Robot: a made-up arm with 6 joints.
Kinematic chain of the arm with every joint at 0, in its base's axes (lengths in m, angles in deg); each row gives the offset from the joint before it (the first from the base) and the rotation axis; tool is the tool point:
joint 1: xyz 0 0 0.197 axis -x
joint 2: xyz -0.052 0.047 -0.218 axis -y
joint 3: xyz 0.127 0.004 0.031 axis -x
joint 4: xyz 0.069 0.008 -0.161 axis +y
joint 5: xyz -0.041 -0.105 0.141 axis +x
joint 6: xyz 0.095 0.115 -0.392 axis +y
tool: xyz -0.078 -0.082 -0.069
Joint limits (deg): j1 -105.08..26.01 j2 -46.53..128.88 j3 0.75..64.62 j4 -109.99..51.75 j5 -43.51..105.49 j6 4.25..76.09
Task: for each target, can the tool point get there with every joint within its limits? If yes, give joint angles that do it. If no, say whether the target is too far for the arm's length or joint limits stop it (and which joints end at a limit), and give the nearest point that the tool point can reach.
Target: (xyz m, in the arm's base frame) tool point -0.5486 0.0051 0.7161
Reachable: no: joint limits stop it (at a limit: joint 2, joint 3, joint 5, joint 6) | nearest point -0.3655 0.0038 0.5833 | short by 0.226 m
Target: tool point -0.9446 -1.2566 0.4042
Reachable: no: too far | nearest point -0.3977 -0.4611 0.2571 | short by 0.976 m
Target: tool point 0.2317 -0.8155 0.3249
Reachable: no: joint limits stop it (at a limit: joint 1, joint 5, joint 6) | nearest point 0.1891 -0.5399 0.1946 | short by 0.308 m
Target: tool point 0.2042 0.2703 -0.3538
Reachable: yes | joints -39.08 -13.84 28.91 -42.59 8.76 28.81
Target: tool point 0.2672 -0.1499 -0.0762
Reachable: yes | joints -22.58 51.29 31.73 -17.10 -7.48 61.67
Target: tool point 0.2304 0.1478 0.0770
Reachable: yes | joints -18.61 70.60 35.18 9.61 52.75 65.06
